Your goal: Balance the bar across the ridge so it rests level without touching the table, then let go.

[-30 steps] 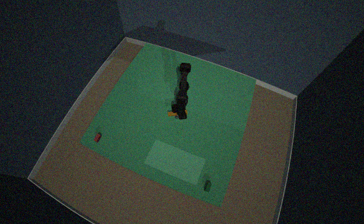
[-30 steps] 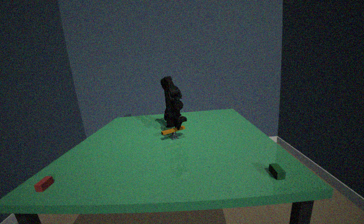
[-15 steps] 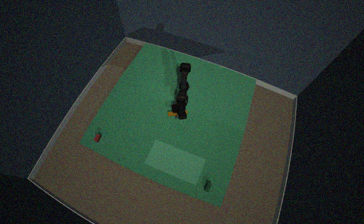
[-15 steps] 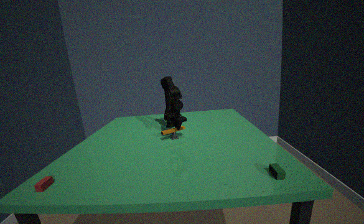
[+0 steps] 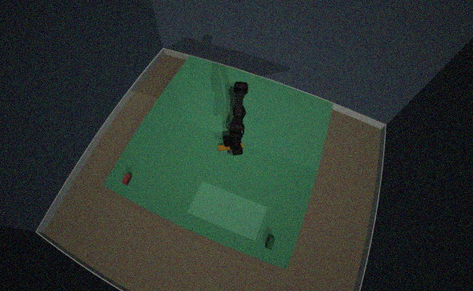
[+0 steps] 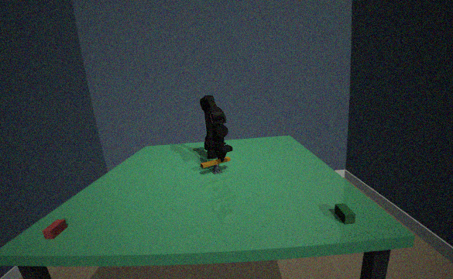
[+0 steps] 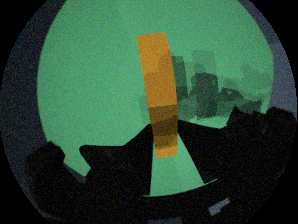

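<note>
My gripper tip is now 1 cm short of the orange bar and 3 cm to the left of it. The rest, counted from my gripper tip: dark green block 49 cm ahead, 43 cm to the left, 4 cm below; red block 49 cm ahead, 57 cm to the right, 4 cm below.
</note>
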